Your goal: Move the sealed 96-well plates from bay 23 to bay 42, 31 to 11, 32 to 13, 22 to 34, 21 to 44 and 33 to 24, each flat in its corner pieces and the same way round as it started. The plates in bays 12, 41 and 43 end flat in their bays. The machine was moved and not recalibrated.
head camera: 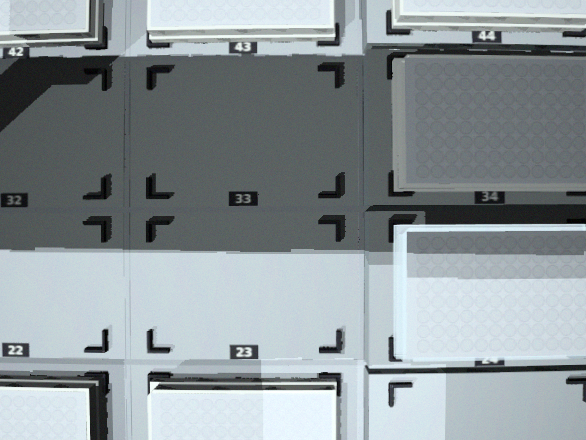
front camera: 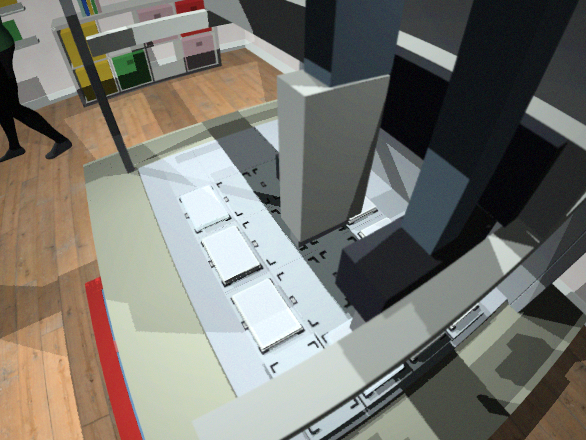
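You'd find the gripper at [front camera: 382,320]. There's a sealed plate [head camera: 460,123] too, and a bay 14 [head camera: 507,395] along with the plate.
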